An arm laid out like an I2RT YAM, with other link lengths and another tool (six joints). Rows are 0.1 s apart.
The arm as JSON. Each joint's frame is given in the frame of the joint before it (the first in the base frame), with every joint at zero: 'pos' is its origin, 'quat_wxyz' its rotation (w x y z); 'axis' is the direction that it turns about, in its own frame. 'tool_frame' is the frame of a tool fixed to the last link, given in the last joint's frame.
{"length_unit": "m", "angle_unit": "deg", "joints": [
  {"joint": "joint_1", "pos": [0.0, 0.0, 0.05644], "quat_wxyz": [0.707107, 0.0, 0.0, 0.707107], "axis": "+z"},
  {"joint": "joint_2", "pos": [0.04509, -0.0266, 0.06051], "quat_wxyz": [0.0, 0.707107, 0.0, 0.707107], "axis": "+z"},
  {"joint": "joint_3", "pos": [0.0, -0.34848, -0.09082], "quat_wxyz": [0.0, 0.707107, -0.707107, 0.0], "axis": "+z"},
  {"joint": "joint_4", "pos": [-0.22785, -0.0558, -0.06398], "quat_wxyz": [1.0, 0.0, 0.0, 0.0], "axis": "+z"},
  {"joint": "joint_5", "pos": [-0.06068, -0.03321, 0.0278], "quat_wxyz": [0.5, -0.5, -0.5, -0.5], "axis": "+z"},
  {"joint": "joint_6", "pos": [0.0, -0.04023, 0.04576], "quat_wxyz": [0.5, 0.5, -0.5, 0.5], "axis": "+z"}
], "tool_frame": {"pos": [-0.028, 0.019, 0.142], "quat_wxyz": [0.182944, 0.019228, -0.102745, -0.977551]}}
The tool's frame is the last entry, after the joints.
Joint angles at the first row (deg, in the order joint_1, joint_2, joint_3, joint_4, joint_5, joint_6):
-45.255, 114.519, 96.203, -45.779, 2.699, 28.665
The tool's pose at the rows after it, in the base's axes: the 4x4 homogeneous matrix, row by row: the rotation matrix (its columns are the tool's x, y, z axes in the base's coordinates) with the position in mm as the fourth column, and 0 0 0 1 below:
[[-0.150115 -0.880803 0.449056 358.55], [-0.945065 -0.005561 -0.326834 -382.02], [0.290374 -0.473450 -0.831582 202.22], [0 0 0 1]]
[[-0.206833 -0.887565 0.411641 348.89], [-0.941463 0.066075 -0.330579 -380.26], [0.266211 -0.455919 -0.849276 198.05], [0 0 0 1]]
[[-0.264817 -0.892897 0.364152 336.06], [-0.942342 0.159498 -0.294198 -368.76], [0.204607 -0.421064 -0.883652 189.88], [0 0 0 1]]
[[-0.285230 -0.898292 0.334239 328.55], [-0.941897 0.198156 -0.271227 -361.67], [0.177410 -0.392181 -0.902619 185.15], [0 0 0 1]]
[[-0.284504 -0.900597 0.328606 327.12], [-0.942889 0.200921 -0.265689 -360.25], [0.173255 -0.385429 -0.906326 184.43], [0 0 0 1]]
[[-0.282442 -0.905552 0.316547 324.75], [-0.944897 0.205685 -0.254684 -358.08], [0.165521 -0.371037 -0.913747 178.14], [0 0 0 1]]
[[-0.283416 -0.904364 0.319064 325.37], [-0.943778 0.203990 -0.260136 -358.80], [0.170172 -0.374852 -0.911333 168.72], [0 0 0 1]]
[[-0.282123 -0.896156 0.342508 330.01], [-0.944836 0.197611 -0.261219 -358.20], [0.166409 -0.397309 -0.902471 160.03], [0 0 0 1]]
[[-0.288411 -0.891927 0.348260 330.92], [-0.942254 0.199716 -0.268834 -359.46], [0.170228 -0.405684 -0.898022 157.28], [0 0 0 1]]
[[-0.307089 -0.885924 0.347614 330.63], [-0.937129 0.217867 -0.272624 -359.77], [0.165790 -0.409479 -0.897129 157.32], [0 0 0 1]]
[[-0.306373 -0.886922 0.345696 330.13], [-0.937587 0.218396 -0.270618 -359.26], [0.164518 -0.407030 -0.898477 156.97], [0 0 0 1]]
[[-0.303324 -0.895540 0.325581 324.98], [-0.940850 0.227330 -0.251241 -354.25], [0.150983 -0.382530 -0.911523 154.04], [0 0 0 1]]
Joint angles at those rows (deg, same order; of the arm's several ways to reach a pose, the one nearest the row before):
-45.188, 114.541, 96.204, -47.551, 2.547, 29.453
-45.189, 114.542, 96.161, -49.649, 3.639, 33.081
-45.102, 114.541, 96.072, -53.998, 3.377, 37.474
-45.015, 114.542, 95.877, -56.381, 3.399, 39.157
-45.014, 114.541, 95.876, -56.883, 3.399, 39.179
-45.014, 114.781, 95.066, -56.861, 3.442, 39.179
-44.970, 114.914, 92.839, -54.152, 3.574, 39.223
-44.861, 114.913, 90.345, -50.543, 2.699, 39.223
-44.861, 114.913, 89.451, -49.081, 2.721, 39.529
-44.839, 114.912, 89.449, -49.058, 2.699, 40.687
-44.840, 114.912, 89.426, -49.210, 2.699, 40.665
-44.839, 114.913, 89.318, -50.872, 2.721, 40.687

